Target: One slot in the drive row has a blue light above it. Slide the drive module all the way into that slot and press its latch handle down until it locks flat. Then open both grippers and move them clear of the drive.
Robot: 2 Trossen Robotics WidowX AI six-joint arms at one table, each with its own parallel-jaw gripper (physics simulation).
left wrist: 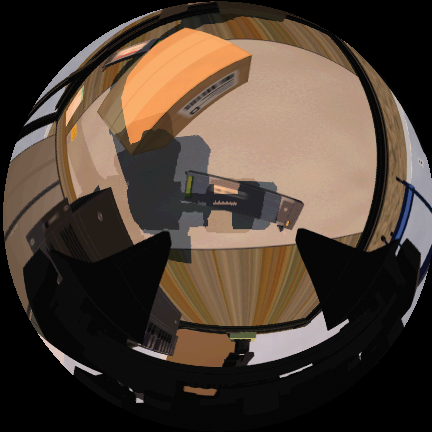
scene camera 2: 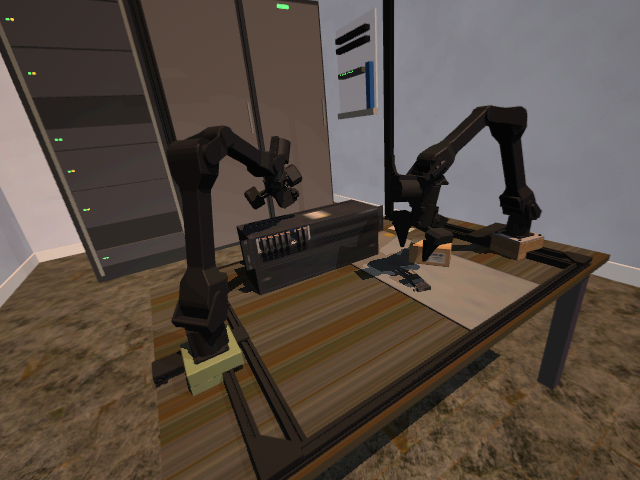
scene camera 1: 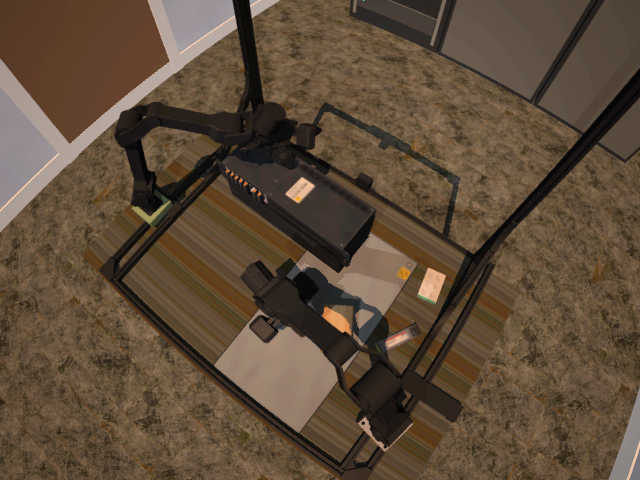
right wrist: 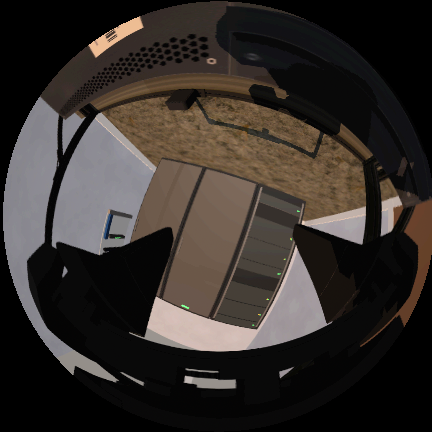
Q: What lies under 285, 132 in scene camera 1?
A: My right gripper.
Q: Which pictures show my left gripper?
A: The left wrist view, scene camera 2 and scene camera 1 only.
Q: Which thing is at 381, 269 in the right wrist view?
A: My right gripper.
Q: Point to a grey mat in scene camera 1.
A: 289, 377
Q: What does my right gripper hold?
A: Nothing.
